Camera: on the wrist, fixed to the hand. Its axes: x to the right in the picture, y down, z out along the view.
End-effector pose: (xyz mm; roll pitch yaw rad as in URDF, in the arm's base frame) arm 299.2 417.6 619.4 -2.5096 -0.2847 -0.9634
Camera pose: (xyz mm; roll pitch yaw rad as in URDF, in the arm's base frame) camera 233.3 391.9 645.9 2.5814 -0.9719 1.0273
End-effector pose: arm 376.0 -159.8 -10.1 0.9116 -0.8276 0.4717
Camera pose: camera 343.6 -92.8 -23.0 1.2823 0.7013 0.1270
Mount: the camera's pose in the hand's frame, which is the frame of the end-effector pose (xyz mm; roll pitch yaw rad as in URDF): -8.4 37.8 -64.9 -0.0530 0.3980 -1.5584
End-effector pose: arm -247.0 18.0 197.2 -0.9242 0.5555 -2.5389
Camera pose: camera -227.5 66.7 142.8 -0.6847 -0.4342 2.4809
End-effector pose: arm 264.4 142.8 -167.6 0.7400 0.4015 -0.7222
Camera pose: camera 299.4 207.5 -185.0 -0.8369 0.9973 -2.9803
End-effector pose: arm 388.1 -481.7 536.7 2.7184 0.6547 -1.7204
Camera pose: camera 374.6 -518.9 601.1 -2.5448 0.0269 -0.1433
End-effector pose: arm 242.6 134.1 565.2 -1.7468 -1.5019 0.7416
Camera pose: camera 308.8 99.1 555.0 1.4978 -0.0786 -2.1773
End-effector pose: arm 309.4 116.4 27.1 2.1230 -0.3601 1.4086
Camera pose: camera 269.4 91.3 86.1 2.6437 0.5706 2.7203
